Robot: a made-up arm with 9 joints.
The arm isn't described. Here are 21 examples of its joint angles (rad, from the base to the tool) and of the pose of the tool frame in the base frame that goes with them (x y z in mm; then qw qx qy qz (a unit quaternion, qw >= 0)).
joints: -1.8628 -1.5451 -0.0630 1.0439 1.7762 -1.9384 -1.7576 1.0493 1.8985
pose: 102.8 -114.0 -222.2 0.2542 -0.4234 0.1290 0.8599
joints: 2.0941 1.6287 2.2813 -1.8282 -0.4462 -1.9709 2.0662 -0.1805 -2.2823
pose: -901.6 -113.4 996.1 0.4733 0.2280 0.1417 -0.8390
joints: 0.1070 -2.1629 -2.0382 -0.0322 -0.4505 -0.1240 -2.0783 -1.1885 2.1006
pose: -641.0 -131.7 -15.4 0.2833 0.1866 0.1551 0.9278
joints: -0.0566 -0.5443 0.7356 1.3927 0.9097 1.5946 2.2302 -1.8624 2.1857
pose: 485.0 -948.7 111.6 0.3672 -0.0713 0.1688 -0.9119
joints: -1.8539 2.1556 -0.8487 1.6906 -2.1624 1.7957 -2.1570 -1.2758 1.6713
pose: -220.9 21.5 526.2 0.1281 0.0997 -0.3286 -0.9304
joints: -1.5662 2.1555 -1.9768 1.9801 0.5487 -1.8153 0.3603 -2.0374 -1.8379
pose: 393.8 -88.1 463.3 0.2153 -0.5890 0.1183 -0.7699
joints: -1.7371 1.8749 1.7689 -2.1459 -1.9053 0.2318 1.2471 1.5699 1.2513
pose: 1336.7 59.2 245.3 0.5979 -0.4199 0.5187 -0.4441
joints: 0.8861 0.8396 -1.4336 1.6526 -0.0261 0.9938 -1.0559 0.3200 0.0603
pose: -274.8 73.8 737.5 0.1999 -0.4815 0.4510 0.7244
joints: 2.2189 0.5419 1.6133 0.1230 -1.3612 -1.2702 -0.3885 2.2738 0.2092
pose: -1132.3 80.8 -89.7 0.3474 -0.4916 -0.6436 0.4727
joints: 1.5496 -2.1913 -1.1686 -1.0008 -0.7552 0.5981 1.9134 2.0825 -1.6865
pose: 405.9 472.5 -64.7 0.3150 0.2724 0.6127 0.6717
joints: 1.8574 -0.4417 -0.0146 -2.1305 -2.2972 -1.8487 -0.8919 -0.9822 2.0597
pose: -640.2 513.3 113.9 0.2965 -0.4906 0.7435 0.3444
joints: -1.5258 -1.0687 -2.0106 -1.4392 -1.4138 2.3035 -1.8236 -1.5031 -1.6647
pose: -509.3 298.1 -246.4 0.7168 -0.5173 -0.4591 0.0878
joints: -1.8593 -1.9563 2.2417 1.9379 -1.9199 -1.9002 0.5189 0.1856 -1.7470
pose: 745.7 -394.1 -734.4 0.4334 0.5686 0.5887 -0.3771
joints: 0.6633 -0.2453 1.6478 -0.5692 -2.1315 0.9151 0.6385 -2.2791 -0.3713
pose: 226.1 -1125.1 155.8 0.5925 0.0591 0.7991 0.0829
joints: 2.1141 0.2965 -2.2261 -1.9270 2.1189 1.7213 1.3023 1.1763 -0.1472
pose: -597.3 -302.9 791.4 0.8950 0.4385 0.0812 0.0116
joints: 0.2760 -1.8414 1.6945 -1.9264 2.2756 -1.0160 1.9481 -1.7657 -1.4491
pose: -18.6 -863.4 -139.9 0.1168 -0.0124 -0.7197 0.6842
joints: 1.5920 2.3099 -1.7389 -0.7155 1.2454 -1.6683 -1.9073 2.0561 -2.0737
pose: -446.4 19.6 625.0 0.9281 -0.0481 -0.1130 -0.3516
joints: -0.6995 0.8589 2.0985 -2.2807 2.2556 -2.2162 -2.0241 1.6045 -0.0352
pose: 231.7 56.4 438.6 0.6635 -0.6204 0.4119 0.0727
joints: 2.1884 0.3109 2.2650 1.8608 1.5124 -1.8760 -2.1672 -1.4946 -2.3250
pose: -314.2 -26.8 -121.0 0.0417 -0.9926 -0.1006 -0.0541
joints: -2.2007 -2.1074 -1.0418 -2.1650 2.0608 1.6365 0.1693 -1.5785 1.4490
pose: 622.5 86.1 -453.6 0.6321 -0.3397 0.3768 -0.5858
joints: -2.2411 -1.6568 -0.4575 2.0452 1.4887 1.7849 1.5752 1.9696 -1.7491
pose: 701.5 -69.5 -214.2 0.2461 0.6003 -0.5633 0.5117
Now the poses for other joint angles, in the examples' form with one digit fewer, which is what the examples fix.
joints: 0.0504 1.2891 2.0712 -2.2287 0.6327 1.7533 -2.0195 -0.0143 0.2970
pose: 63 -103 809 0.710 -0.410 0.454 0.348
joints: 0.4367 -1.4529 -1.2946 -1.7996 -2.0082 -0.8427 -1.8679 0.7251 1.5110
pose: 446 180 434 0.677 0.667 0.246 0.192
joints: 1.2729 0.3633 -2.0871 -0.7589 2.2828 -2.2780 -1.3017 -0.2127 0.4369
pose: 348 -202 138 0.301 -0.455 0.226 -0.807
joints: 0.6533 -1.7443 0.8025 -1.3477 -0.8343 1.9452 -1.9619 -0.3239 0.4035
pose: -1018 -436 -82 0.758 -0.177 -0.501 0.378
